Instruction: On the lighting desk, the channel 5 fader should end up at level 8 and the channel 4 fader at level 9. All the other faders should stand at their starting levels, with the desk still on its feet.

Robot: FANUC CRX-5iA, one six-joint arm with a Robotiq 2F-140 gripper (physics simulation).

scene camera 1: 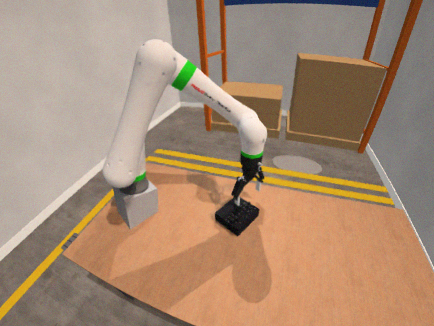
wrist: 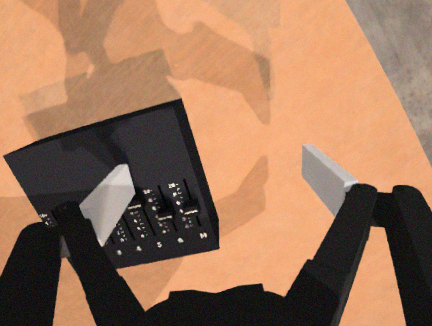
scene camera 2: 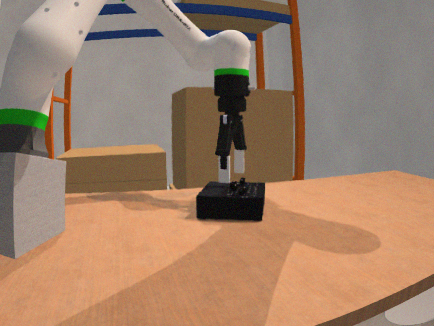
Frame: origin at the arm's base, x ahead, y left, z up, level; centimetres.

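Seen in the pictures: gripper, fingertip midpoint: [scene camera 1: 247, 196] [wrist: 215, 169] [scene camera 2: 232, 177]; arm's base, link origin: [scene camera 1: 134, 185] [scene camera 2: 17, 157].
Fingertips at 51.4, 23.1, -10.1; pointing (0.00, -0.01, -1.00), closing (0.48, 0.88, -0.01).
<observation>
Pixels of each thing's top centre, then the offset from my fingertips to it, as dx, dy, dz. Level surfaces: height alone.
- black lighting desk, top centre: [wrist: 109, 214] [scene camera 2: 233, 183] [scene camera 1: 237, 209] -2.0, -9.8, +0.5
- channel 5 fader, top centre: [wrist: 134, 207] -1.4, -7.5, +0.5
- channel 6 fader, top centre: [wrist: 165, 218] +1.0, -6.1, +0.5
- M fader, top centre: [wrist: 191, 212] +1.8, -3.9, +0.5
- wooden table, surface height: dz -6.4
The black lighting desk [scene camera 1: 237, 226] [scene camera 2: 230, 208] [wrist: 150, 132] stands flat on the table. My gripper [scene camera 1: 248, 193] [scene camera 2: 231, 167] [wrist: 215, 169] is wide open and empty. One fingertip is low over the desk; contact cannot be told. The other is out beyond the desk's side. In the wrist view the channel 5 fader [wrist: 134, 205] is high in its slot, close beside the left fingertip; its exact level is unreadable. The channel 6 fader [wrist: 165, 215] and M fader [wrist: 191, 210] stand near mid-slot. The left finger hides the channel 4 fader and the lower channels' faders.
The wooden table [scene camera 1: 320, 250] [scene camera 2: 165, 280] [wrist: 295, 80] carries the desk and the arm's grey base block [scene camera 1: 136, 205] [scene camera 2: 37, 205]. Behind the table are cardboard boxes [scene camera 1: 335, 97] [scene camera 2: 200, 135] and an orange rack post [scene camera 1: 395, 75] [scene camera 2: 298, 100].
</observation>
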